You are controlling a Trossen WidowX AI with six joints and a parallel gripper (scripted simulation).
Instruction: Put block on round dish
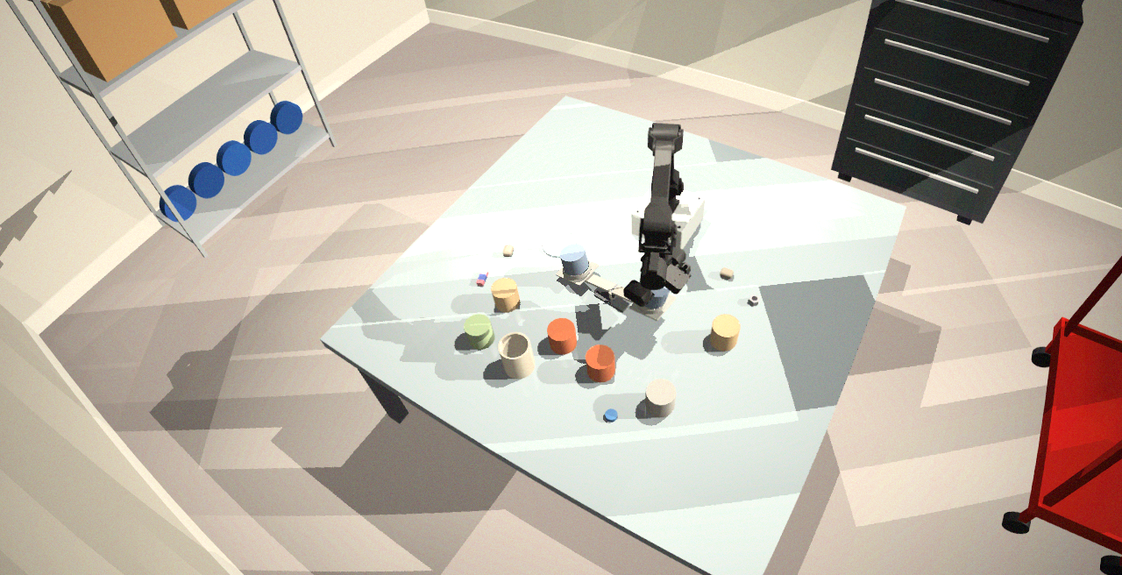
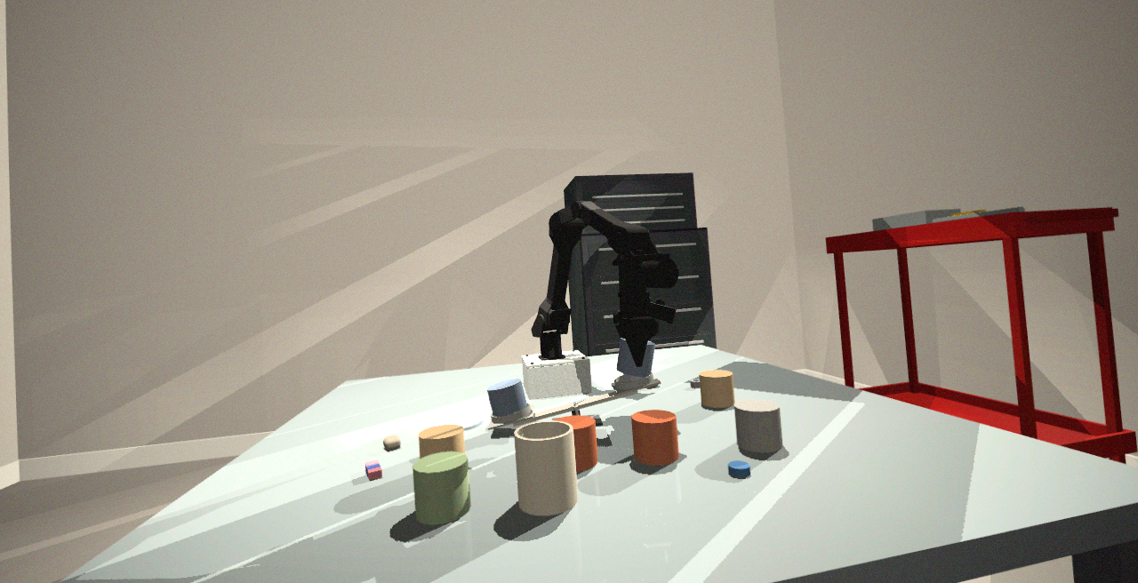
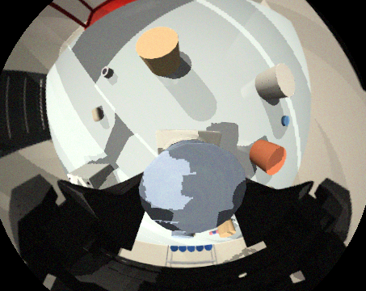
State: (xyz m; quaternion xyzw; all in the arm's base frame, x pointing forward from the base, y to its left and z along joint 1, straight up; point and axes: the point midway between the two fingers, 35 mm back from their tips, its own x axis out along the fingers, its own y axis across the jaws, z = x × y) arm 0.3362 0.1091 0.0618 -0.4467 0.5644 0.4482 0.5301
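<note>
My gripper tip is 30 mm above the grey block and 10 mm to the left of it. From my gripper tip the other things lie so: pale round dish (360 mm to the right, 130 mm behind, 110 mm below); blue disc (300 mm ahead, 110 mm below, 30 mm to the left); blue cup (20 mm to the left, 10 mm above).
</note>
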